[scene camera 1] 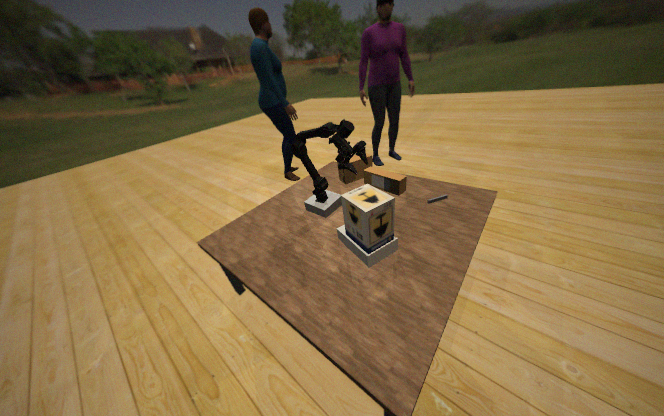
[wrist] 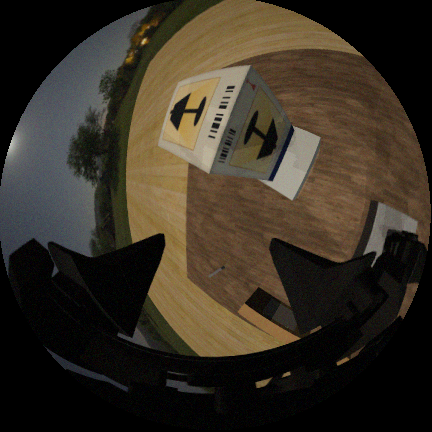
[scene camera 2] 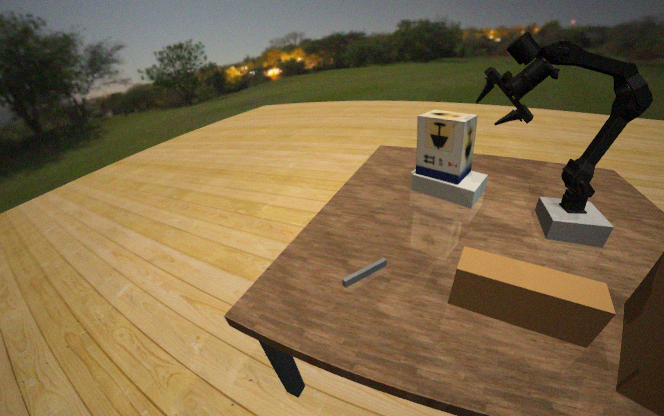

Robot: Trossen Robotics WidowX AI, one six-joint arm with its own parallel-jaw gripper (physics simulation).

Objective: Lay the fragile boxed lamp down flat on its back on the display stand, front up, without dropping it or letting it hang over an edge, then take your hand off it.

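Places are measured from the arm's base along level axes (x ahead, y left, z up), in millimetres.
Pixels of known places: gripper, between the fingertips: [scene camera 1: 362, 169] [wrist: 218, 242] [scene camera 2: 485, 113]; arm's base, origin of its link: [scene camera 1: 321, 199] [wrist: 392, 243] [scene camera 2: 572, 208].
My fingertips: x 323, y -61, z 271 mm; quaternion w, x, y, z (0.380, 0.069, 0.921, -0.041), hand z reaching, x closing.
Note:
Ahead of a thing's pixels: the offset from my fingertips to its top centre. Level surfaces: height alone.
The boxed lamp [scene camera 1: 369, 218] [scene camera 2: 444, 146] [wrist: 227, 122] is a white box with yellow lamp pictures and a blue band at its bottom. It stands upright on the display stand [scene camera 1: 374, 258] [scene camera 2: 450, 190] [wrist: 298, 162], a low white block on the table. A strip of the stand's top shows beside the box in the wrist view. My gripper [scene camera 1: 357, 159] [scene camera 2: 486, 113] [wrist: 218, 242] is open and empty. It hangs above the table on the arm-base side of the box, higher than the box top and apart from it, with its fingers angled down.
The arm base block [scene camera 1: 322, 204] [scene camera 2: 575, 225] [wrist: 392, 220] stands near the display stand on the wooden table @(336 mm down) [scene camera 1: 300, 265] [scene camera 2: 320, 285] [wrist: 345, 120]. A long brown box @(226 mm down, 41 mm back, 431 mm left) [scene camera 1: 385, 180] [scene camera 2: 532, 295], a taller brown box [scene camera 1: 352, 171] [scene camera 2: 645, 335] and a small grey bar @(314 mm down, 318 mm ahead, 360 mm left) [scene camera 1: 437, 199] [scene camera 2: 365, 272] [wrist: 216, 271] lie farther off. Two people stand behind.

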